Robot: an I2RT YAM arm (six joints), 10 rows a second.
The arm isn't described. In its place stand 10 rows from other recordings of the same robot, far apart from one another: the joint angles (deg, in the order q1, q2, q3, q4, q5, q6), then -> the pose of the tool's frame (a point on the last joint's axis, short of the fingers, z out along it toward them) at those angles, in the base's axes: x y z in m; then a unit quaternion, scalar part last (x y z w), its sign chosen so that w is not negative.
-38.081, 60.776, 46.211, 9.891, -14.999, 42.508 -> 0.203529, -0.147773, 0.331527, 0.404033, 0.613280, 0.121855, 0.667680
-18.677, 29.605, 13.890, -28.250, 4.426, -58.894 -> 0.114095, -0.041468, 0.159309, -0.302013, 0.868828, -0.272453, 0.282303
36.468, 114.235, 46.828, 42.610, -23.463, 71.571 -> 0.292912, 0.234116, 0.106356, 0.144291, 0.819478, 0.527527, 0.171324
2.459, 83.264, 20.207, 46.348, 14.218, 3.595 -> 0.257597, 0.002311, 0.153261, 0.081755, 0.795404, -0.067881, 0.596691
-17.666, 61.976, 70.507, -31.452, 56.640, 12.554 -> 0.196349, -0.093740, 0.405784, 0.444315, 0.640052, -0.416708, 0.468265
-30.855, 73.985, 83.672, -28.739, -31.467, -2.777 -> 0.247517, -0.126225, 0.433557, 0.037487, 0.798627, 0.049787, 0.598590
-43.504, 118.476, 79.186, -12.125, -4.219, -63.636 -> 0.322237, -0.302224, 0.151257, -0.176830, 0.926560, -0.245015, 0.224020
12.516, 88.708, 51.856, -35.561, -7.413, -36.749 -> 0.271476, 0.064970, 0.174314, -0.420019, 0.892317, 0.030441, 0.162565
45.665, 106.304, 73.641, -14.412, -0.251, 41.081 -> 0.284595, 0.291503, 0.204917, -0.038020, 0.929878, 0.252756, 0.264566
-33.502, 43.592, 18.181, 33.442, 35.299, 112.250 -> 0.136973, -0.115337, 0.258996, 0.664668, -0.034710, 0.302628, 0.682223
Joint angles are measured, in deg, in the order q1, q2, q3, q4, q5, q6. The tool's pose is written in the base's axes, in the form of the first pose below.
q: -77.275, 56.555, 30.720, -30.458, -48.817, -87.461
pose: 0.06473, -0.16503, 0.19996, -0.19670, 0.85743, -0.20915, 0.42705
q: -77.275, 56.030, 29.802, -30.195, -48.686, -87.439
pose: 0.06412, -0.16257, 0.19676, -0.19586, 0.85829, -0.20834, 0.42612
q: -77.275, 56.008, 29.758, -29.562, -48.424, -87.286
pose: 0.06420, -0.16340, 0.19709, -0.19615, 0.85790, -0.21300, 0.42445
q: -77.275, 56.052, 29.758, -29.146, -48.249, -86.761
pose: 0.06428, -0.16410, 0.19730, -0.19305, 0.85844, -0.21428, 0.42414
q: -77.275, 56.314, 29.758, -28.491, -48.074, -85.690
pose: 0.06451, -0.16543, 0.19716, -0.18591, 0.85980, -0.21370, 0.42486
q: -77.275, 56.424, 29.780, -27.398, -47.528, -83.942
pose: 0.06470, -0.16731, 0.19786, -0.17479, 0.86182, -0.21617, 0.42425
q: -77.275, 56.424, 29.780, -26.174, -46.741, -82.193
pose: 0.06480, -0.16924, 0.19882, -0.16368, 0.86383, -0.22096, 0.42211
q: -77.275, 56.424, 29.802, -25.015, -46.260, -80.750
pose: 0.06498, -0.17100, 0.19999, -0.15534, 0.86425, -0.22590, 0.42180
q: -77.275, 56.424, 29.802, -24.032, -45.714, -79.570
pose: 0.06508, -0.17249, 0.20086, -0.14812, 0.86490, -0.23050, 0.42058
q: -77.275, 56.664, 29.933, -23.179, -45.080, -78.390
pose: 0.06524, -0.17448, 0.20161, -0.13983, 0.86634, -0.23356, 0.41874
